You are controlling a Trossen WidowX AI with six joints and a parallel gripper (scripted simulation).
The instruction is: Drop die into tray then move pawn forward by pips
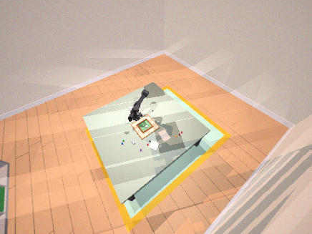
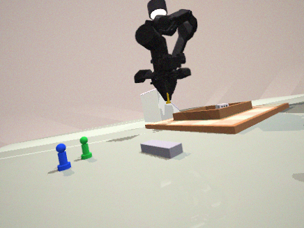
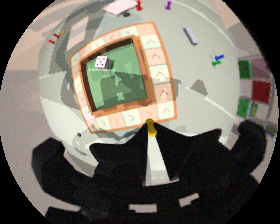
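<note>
Now: the green tray floor 10 cm ahead of my gripper tip, 7 cm to the left of it and 7 cm below it. From my gripper tip the other things lie so: grey flat block (22 cm ahead, 18 cm to the right, 7 cm below); white die (14 cm ahead, 8 cm to the left, 5 cm below); yellow pawn (1 cm above).
</note>
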